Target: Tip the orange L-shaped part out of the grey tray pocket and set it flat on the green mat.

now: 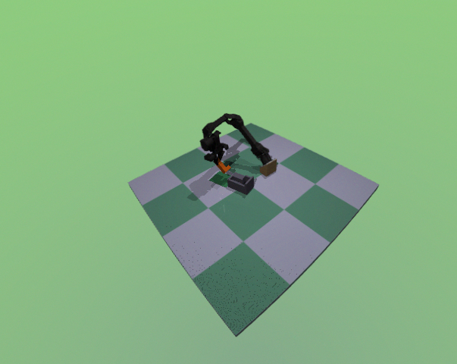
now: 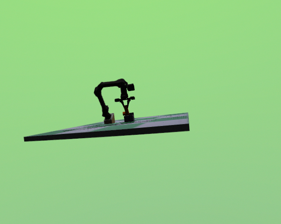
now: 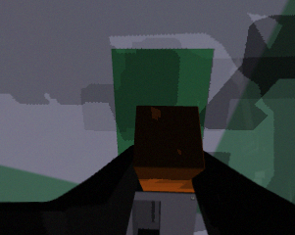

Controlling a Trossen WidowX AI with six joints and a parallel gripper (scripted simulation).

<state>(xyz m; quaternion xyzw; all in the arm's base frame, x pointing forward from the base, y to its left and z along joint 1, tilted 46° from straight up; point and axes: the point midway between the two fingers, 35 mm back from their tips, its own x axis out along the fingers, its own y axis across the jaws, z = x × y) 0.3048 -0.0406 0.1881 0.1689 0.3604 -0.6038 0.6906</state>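
Now: gripper tip 150 mm above the green mat, 20 mm to the right of it and 10 mm past it. The rest, counted from my gripper tip: orange L-shaped part: 30 mm to the left, 30 mm below, 20 mm behind.
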